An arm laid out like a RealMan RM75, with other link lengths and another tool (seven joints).
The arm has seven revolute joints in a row. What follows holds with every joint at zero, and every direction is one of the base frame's.
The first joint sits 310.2 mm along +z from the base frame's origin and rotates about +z.
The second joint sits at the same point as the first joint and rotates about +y.
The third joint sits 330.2 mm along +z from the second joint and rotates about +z.
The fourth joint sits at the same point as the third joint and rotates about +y.
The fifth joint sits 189 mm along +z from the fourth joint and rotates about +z.
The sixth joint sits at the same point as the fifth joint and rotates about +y.
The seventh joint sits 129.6 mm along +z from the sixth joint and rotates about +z.
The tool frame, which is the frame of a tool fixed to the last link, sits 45 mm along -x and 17 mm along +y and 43 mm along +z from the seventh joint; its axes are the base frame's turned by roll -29.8, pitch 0 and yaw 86.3 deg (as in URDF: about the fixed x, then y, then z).
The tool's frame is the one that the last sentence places.
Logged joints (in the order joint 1, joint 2, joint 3, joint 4, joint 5, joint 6, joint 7), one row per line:
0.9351, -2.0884, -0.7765, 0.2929, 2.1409, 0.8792, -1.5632
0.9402, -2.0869, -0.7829, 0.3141, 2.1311, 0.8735, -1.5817
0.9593, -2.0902, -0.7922, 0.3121, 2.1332, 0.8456, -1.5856
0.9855, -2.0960, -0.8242, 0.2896, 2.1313, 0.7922, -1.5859
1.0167, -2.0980, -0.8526, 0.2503, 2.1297, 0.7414, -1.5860
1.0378, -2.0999, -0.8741, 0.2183, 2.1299, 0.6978, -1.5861
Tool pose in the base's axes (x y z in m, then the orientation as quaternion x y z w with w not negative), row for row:
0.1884, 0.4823, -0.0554, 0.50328, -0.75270, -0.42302, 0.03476
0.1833, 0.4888, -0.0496, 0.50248, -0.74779, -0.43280, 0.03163
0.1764, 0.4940, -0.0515, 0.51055, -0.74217, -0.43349, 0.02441
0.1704, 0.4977, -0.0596, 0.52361, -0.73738, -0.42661, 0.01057
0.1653, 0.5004, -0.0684, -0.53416, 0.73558, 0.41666, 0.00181
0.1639, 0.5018, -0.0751, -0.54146, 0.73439, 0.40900, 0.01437
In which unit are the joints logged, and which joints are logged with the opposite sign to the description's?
The joints are logged in radians. Opposite sign: joint 2, joint 4, joint 5, joint 6, joint 7.
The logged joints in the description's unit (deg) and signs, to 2 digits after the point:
53.58, 119.66, -44.49, -16.78, -122.66, -50.37, 89.56
53.87, 119.57, -44.86, -18.00, -122.10, -50.05, 90.62
54.96, 119.76, -45.39, -17.88, -122.22, -48.45, 90.85
56.46, 120.09, -47.22, -16.59, -122.11, -45.39, 90.87
58.25, 120.21, -48.85, -14.34, -122.02, -42.48, 90.87
59.46, 120.32, -50.08, -12.51, -122.03, -39.98, 90.88

